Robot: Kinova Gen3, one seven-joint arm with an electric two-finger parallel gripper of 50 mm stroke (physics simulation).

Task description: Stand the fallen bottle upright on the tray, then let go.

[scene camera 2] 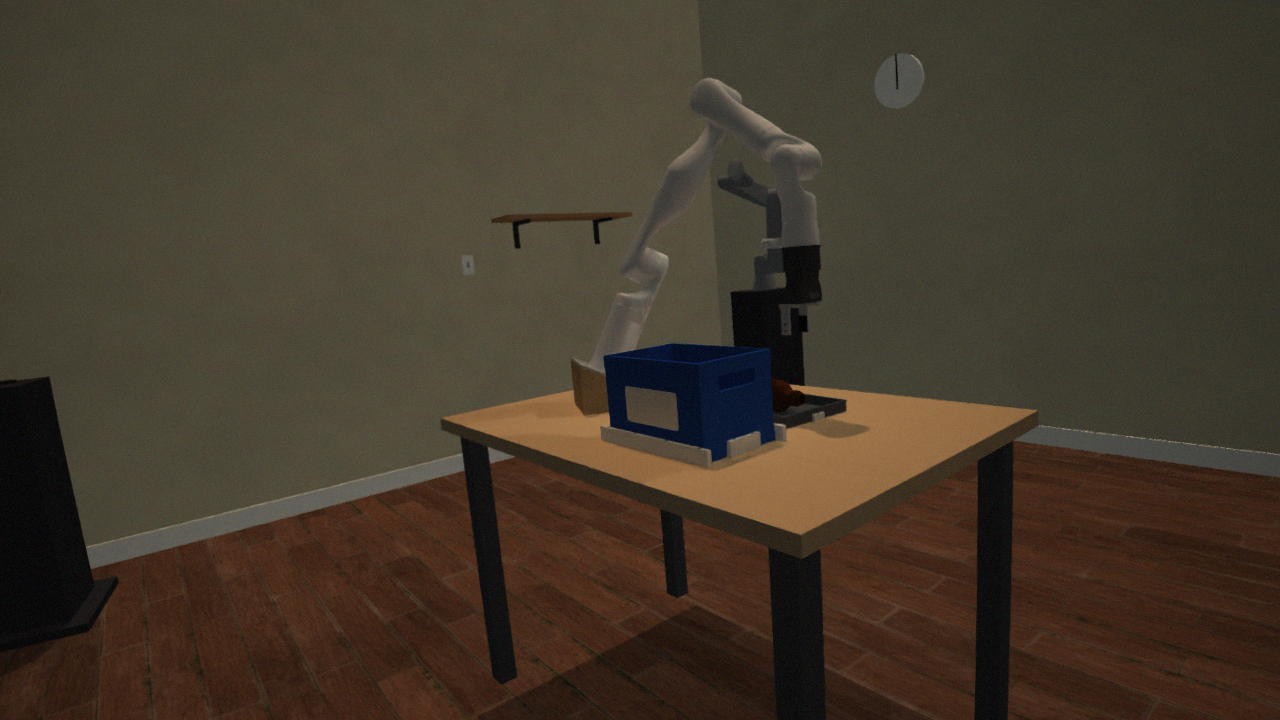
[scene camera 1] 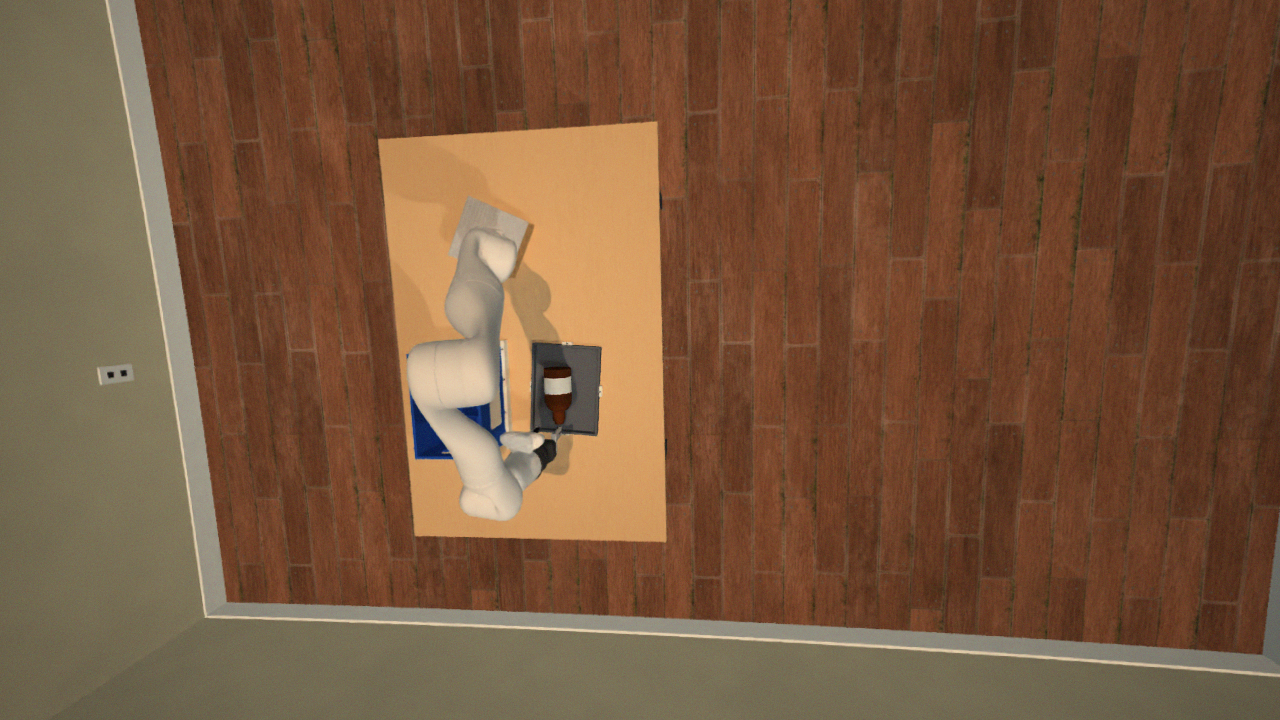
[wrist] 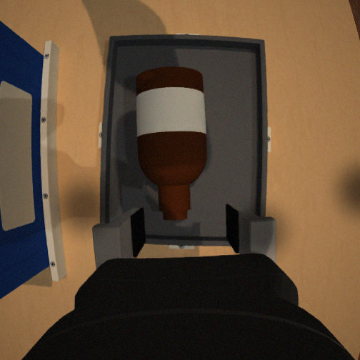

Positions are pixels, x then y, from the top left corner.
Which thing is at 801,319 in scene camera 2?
My gripper.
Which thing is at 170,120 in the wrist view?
A brown bottle.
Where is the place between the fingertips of my gripper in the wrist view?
185,223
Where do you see a brown bottle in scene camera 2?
783,396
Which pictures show the brown bottle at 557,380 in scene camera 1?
Scene camera 2, scene camera 1 and the wrist view: all of them.
